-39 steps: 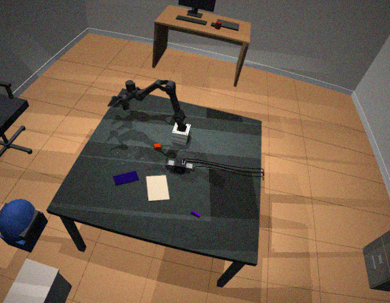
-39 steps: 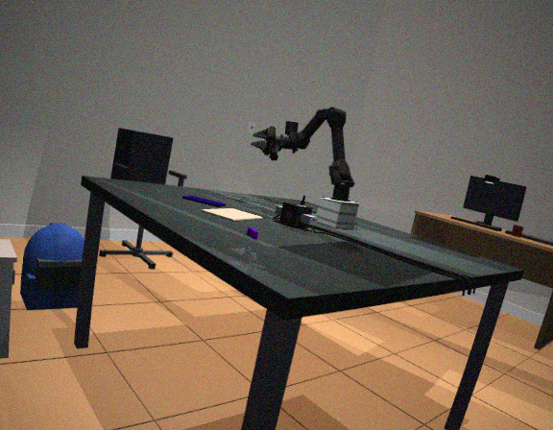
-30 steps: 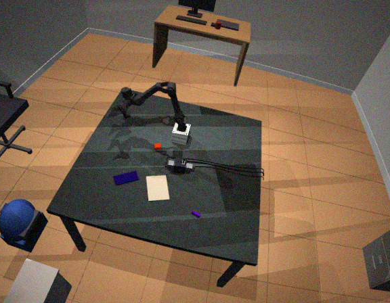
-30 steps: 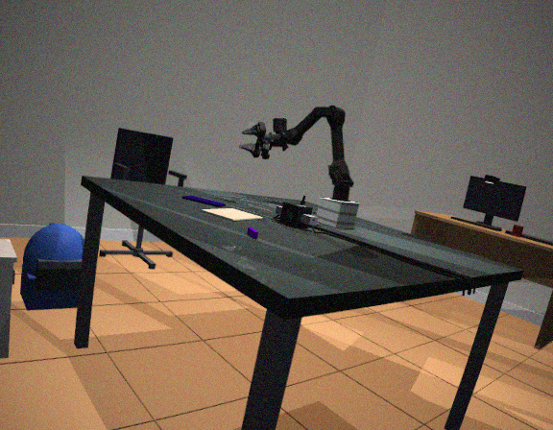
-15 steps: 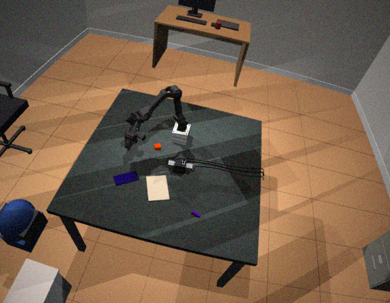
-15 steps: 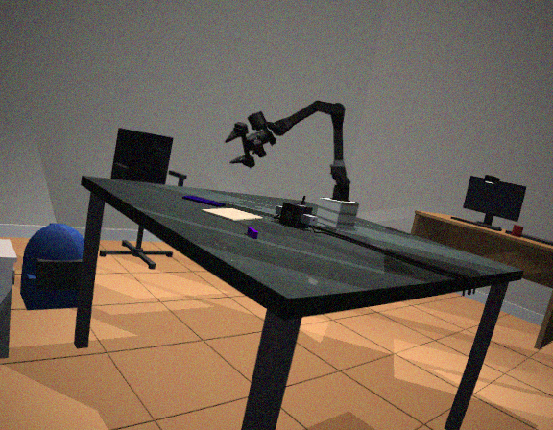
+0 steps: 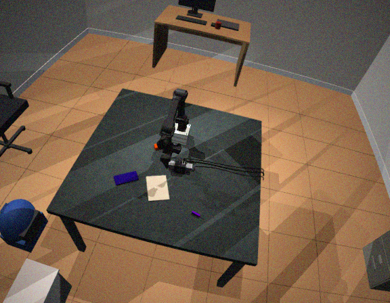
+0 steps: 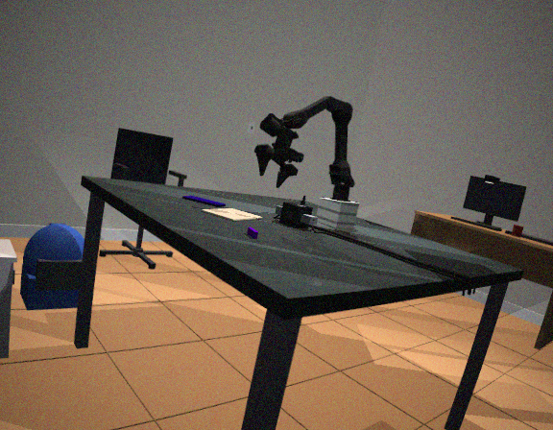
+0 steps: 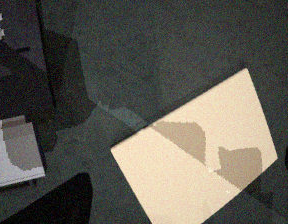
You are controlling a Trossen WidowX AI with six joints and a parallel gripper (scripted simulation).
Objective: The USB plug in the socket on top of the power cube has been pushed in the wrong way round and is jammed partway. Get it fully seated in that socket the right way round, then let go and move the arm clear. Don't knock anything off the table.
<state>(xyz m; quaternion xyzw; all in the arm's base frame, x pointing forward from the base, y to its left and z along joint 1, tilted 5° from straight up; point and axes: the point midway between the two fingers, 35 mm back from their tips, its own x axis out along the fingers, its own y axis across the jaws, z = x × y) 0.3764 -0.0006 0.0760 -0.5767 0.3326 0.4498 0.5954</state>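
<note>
The USB plug is 100 mm behind my gripper tip, 80 mm to the left of it and 40 mm below it. Round my gripper tip: beige sheet (100 mm ahead, 40 mm to the right, 130 mm below); then dark blue flat piece (90 mm ahead, 260 mm to the right, 130 mm below); then orange cube (230 mm behind, 140 mm to the right, 120 mm below).
</note>
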